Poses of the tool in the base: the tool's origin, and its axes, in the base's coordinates. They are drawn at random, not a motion.
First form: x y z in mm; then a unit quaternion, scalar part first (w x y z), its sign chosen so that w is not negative.
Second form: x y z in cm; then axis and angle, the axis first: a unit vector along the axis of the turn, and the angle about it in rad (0 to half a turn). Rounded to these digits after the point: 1 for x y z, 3 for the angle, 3 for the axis.
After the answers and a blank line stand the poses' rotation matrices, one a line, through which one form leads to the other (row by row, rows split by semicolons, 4 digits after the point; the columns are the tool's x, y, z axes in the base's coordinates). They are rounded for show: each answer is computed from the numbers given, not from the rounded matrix.
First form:
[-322, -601, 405, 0.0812, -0.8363, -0.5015, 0.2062]
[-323, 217, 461, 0.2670, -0.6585, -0.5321, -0.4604]
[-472, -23, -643, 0.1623, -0.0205, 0.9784, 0.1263]
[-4, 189, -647, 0.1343, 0.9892, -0.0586, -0.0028]
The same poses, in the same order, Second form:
[-32.2, -60.1, 40.5, -0.839, -0.503, 0.207, 2.979]
[-32.3, 21.7, 46.1, -0.683, -0.552, -0.478, 2.601]
[-47.2, -2.3, -64.3, -0.021, 0.992, 0.128, 2.816]
[-0.4, 18.9, -64.7, 0.998, -0.059, -0.003, 2.872]

0.4120 0.8053 -0.4263; 0.8723 -0.4838 -0.0710; -0.2634 -0.3426 -0.9018
0.0098 0.9466 0.3222; 0.4549 -0.2912 0.8416; 0.8905 0.1383 -0.4335
-0.9465 -0.0811 0.3124; 0.0009 0.9673 0.2538; -0.3228 0.2405 -0.9154
0.9931 -0.1152 -0.0213; -0.1167 -0.9571 -0.2654; 0.0102 0.2660 -0.9639

